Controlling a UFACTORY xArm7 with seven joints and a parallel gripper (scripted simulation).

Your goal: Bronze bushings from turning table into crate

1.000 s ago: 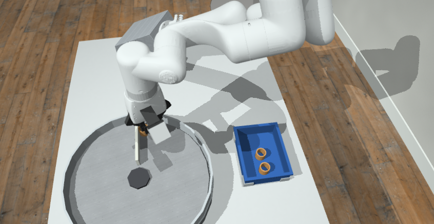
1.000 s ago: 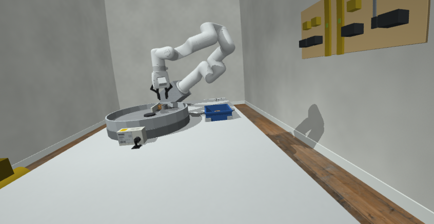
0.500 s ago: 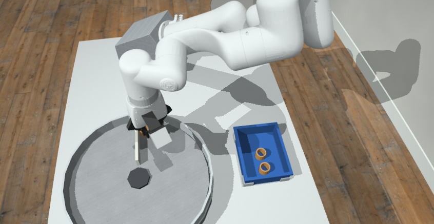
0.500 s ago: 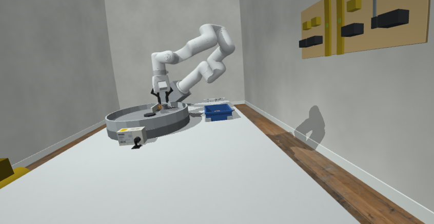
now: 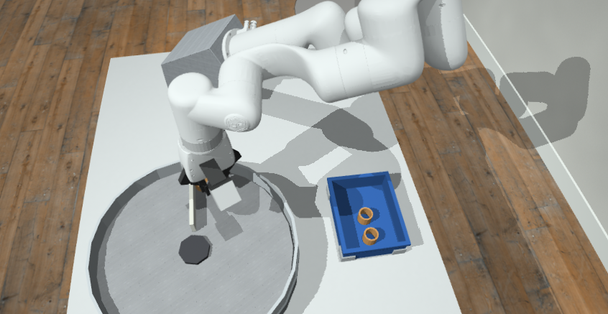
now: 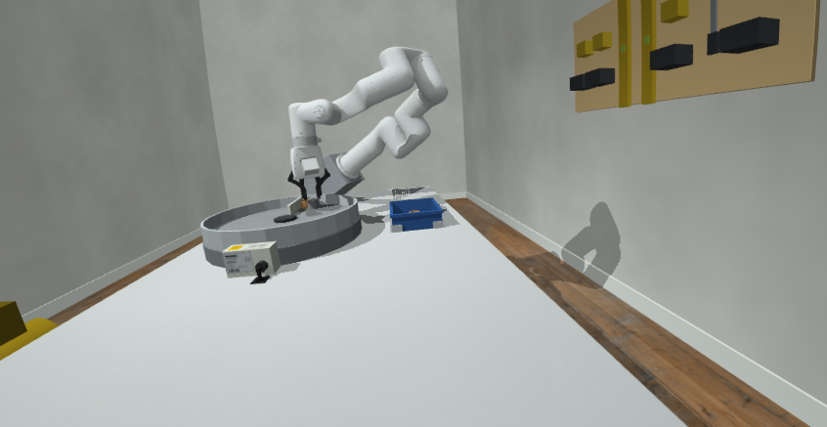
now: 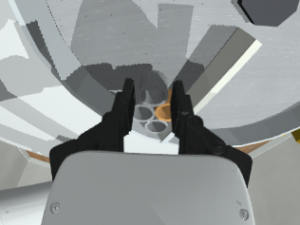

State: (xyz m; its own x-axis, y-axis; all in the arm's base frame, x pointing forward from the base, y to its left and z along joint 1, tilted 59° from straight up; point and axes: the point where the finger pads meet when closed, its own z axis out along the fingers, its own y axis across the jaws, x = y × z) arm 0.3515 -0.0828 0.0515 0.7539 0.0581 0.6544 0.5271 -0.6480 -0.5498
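My hand is 14 cm short of the turning table, 5 cm above it and 2 cm to the left of it. The rest, counted from my hand: blue crate (34 cm to the left, 8 cm below, 1 cm ahead).
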